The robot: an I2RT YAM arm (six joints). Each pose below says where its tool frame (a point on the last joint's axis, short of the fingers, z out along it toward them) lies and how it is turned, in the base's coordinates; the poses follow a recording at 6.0 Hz.
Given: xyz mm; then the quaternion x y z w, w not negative.
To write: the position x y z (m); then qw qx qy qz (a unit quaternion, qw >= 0). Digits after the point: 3 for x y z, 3 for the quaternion.
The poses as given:
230 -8 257 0.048 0.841 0.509 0.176
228 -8 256 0.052 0.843 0.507 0.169
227 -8 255 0.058 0.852 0.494 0.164
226 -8 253 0.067 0.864 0.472 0.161
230 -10 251 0.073 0.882 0.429 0.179
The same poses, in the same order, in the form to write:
0.230 -0.008 0.257 0.176 0.048 0.841 0.509
0.228 -0.008 0.256 0.169 0.052 0.843 0.507
0.227 -0.008 0.255 0.164 0.058 0.852 0.494
0.226 -0.008 0.253 0.161 0.067 0.864 0.472
0.230 -0.010 0.251 0.179 0.073 0.882 0.429

